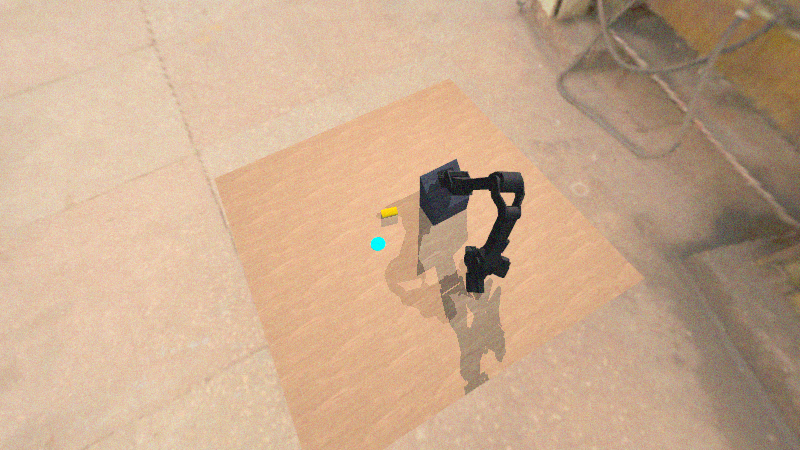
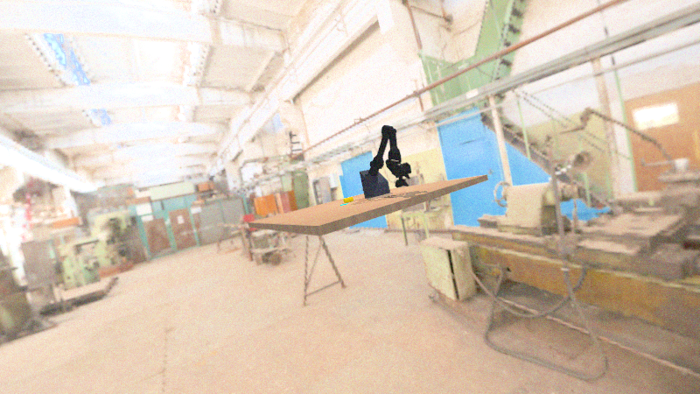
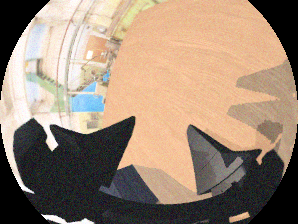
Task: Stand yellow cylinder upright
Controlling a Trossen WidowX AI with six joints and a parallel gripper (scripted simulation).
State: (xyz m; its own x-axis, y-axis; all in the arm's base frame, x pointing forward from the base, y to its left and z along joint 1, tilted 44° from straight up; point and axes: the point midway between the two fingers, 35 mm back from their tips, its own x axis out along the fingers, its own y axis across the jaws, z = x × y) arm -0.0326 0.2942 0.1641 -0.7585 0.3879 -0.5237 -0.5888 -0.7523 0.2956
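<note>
Now: gripper tip 37 cm to the left of the yellow tall cylinder, 28 cm short of it and 4 cm above it.
</note>
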